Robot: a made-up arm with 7 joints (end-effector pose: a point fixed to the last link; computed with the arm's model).
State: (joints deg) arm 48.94 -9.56 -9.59 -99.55 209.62 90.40 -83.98
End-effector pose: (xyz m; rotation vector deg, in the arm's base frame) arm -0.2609 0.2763 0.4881 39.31 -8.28 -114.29
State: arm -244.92 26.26 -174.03 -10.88 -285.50 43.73 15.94
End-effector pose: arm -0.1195 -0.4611 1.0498 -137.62 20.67 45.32
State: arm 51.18 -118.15 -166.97 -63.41 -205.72 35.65 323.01
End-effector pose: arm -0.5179 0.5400 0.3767 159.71 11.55 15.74
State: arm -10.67 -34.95 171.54 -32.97 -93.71 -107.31 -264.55
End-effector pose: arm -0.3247 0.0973 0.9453 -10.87 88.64 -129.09
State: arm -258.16 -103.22 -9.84 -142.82 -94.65 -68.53 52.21
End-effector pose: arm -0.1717 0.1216 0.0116 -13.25 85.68 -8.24
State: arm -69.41 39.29 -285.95 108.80 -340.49 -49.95 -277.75
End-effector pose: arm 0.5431 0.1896 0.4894 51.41 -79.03 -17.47
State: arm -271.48 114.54 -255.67 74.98 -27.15 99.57 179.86
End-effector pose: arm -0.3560 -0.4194 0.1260 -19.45 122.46 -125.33
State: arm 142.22 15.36 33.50 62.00 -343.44 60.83 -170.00
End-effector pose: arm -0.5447 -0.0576 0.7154 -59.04 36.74 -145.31
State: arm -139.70 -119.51 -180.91 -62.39 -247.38 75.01 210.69
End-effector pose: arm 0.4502 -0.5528 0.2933 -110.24 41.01 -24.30
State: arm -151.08 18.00 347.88 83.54 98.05 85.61 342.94
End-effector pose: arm -0.4245 0.3256 0.6386 93.47 -4.81 -13.14
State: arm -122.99 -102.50 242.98 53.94 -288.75 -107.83 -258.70
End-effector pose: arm 0.2138 -0.5996 -0.0777 37.01 -37.40 -12.86
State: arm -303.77 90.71 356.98 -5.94 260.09 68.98 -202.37
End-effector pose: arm 0.5579 -0.6638 0.3231 101.33 -52.59 -67.91
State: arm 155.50 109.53 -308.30 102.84 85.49 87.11 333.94
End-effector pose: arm -0.4421 0.2180 0.0460 134.69 -79.40 55.89
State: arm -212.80 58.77 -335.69 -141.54 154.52 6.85 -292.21
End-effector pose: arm 0.1248 -0.0275 0.5351 108.99 0.99 -101.24
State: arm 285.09 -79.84 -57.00 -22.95 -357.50 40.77 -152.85
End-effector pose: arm -0.1362 -0.9053 0.3897 -80.09 77.73 18.80
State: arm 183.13 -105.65 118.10 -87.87 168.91 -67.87 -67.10
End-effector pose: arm 0.6082 -0.3754 0.2955 97.71 -63.18 -104.93
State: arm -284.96 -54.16 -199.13 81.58 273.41 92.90 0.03
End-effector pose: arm -0.3793 0.4957 0.3227 -114.72 16.04 -69.14
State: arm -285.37 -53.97 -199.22 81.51 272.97 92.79 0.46
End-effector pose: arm -0.3836 0.4936 0.3258 -114.74 16.56 -68.51
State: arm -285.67 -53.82 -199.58 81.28 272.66 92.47 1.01
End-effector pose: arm -0.3884 0.4920 0.3294 -114.64 17.35 -67.73
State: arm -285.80 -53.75 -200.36 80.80 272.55 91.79 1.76
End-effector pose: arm -0.3942 0.4913 0.3339 -114.33 18.60 -66.76
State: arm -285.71 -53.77 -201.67 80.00 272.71 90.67 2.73
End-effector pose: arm -0.4009 0.4918 0.3396 -113.75 20.39 -65.55
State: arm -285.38 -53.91 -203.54 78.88 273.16 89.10 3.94
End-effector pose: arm -0.4084 0.4935 0.3465 -112.92 22.78 -64.10
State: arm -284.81 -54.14 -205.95 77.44 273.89 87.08 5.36
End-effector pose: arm -0.4164 0.4968 0.3552 -111.82 25.80 -62.45
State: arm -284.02 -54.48 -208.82 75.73 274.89 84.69 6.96
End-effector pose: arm -0.4242 0.5016 0.3656 -110.47 29.42 -60.65
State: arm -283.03 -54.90 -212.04 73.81 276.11 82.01 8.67
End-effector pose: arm -0.4312 0.5081 0.3777 -108.90 33.57 -58.80
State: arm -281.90 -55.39 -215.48 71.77 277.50 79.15 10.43
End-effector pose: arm -0.4367 0.5162 0.3912 -107.16 38.11 -57.00
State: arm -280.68 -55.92 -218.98 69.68 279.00 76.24 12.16
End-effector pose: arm -0.4402 0.5257 0.4057 -105.29 42.89 -55.33
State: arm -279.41 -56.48 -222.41 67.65 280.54 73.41 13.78
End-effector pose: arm -0.4415 0.5363 0.4203 -103.38 47.67 -53.89
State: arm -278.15 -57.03 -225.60 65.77 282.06 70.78 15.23
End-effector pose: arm -0.4404 0.5473 0.4342 -101.49 52.23 -52.74
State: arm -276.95 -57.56 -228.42 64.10 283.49 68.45 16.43
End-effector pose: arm -0.4373 0.5584 0.4466 -99.72 56.35 -51.94
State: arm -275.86 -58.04 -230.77 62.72 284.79 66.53 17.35
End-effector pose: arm -0.4329 0.5686 0.4566 -98.15 59.80 -51.44
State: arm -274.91 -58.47 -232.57 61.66 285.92 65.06 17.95
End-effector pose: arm -0.4278 0.5776 0.4636 -96.85 62.45 -51.26
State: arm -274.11 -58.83 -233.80 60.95 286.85 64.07 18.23
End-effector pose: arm -0.4225 0.5850 0.4674 -95.88 64.23 -51.35
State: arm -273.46 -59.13 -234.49 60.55 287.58 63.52 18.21
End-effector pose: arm -0.4174 0.5908 0.4682 -95.25 65.18 -51.67
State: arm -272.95 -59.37 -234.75 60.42 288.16 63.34 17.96
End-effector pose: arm -0.4128 0.5949 0.4664 -94.91 65.41 -52.14
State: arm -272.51 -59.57 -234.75 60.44 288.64 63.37 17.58
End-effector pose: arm -0.4085 0.5981 0.4633 -94.73 65.25 -52.70
